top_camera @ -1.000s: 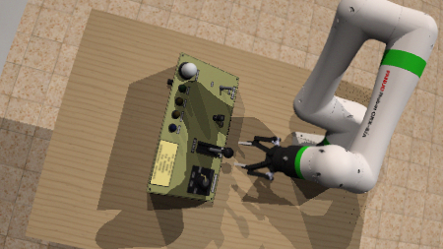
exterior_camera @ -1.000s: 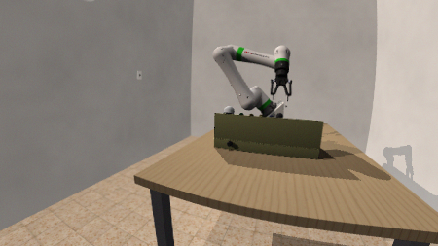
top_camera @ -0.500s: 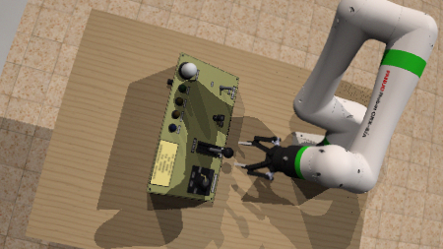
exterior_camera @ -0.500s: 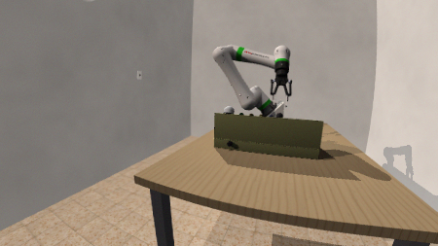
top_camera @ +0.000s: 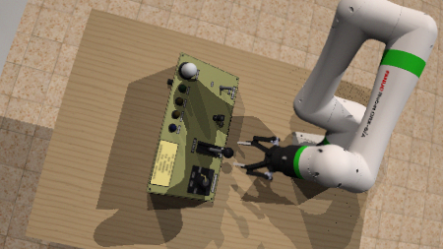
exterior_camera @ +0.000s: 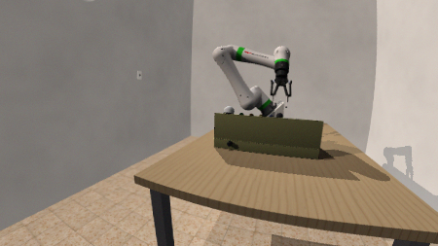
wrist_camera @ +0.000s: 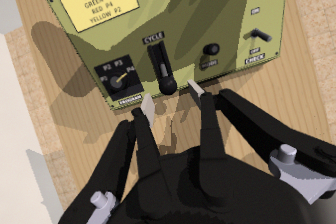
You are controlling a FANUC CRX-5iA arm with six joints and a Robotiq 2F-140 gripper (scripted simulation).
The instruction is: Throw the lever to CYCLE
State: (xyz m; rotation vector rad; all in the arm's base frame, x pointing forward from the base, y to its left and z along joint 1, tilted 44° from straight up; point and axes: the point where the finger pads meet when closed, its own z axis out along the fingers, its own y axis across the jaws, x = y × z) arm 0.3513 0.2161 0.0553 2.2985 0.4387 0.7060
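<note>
The olive console lies 140 mm below my hand, 130 mm ahead of it and 50 mm to the right of it. Round my hand: mode push knob: 110 mm to the right, 110 mm below, 100 mm ahead; rotary program selector: 120 mm to the left, 110 mm below, 80 mm ahead; toggle switch: 230 mm to the right, 120 mm below, 120 mm ahead.
</note>
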